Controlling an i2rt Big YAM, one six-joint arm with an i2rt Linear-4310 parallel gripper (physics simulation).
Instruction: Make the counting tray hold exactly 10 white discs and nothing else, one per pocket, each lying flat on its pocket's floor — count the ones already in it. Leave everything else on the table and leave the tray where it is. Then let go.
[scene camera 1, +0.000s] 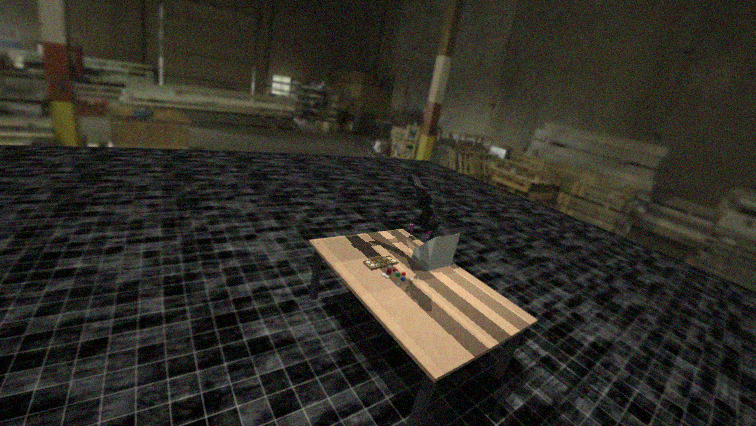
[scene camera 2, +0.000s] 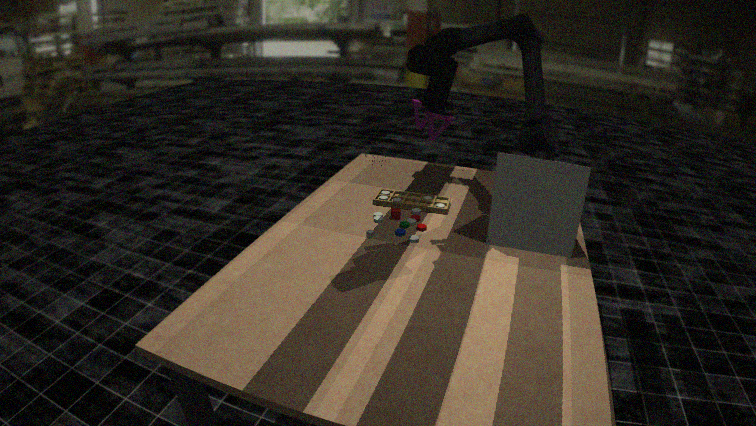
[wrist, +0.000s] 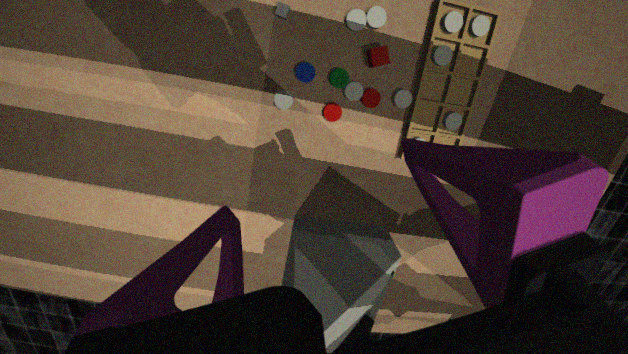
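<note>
The counting tray (scene camera 1: 381, 266) (scene camera 2: 412, 207) (wrist: 424, 70) has two columns of pockets. In the wrist view it holds white discs (wrist: 453, 22) (wrist: 480, 26) (wrist: 442, 55) (wrist: 453, 121), one per pocket, and the edge of another at its near end, mostly hidden by a finger. Several pockets are empty. Loose white discs (wrist: 356, 19) (wrist: 376, 17) (wrist: 354, 91) (wrist: 402, 98) (wrist: 283, 101) lie on the table beside it; two are side by side. My gripper (scene camera 1: 420, 232) (scene camera 2: 427, 132) (wrist: 313, 183) is open and empty, high above the table.
Among the loose discs lie red discs (wrist: 332, 112) (wrist: 371, 98), a green disc (wrist: 339, 77), a blue disc (wrist: 305, 72) and a red block (wrist: 378, 56). A small grey cube (wrist: 282, 10) lies farther off. A large grey panel (scene camera 1: 439, 251) (scene camera 2: 538, 206) stands upright near the arm's base.
</note>
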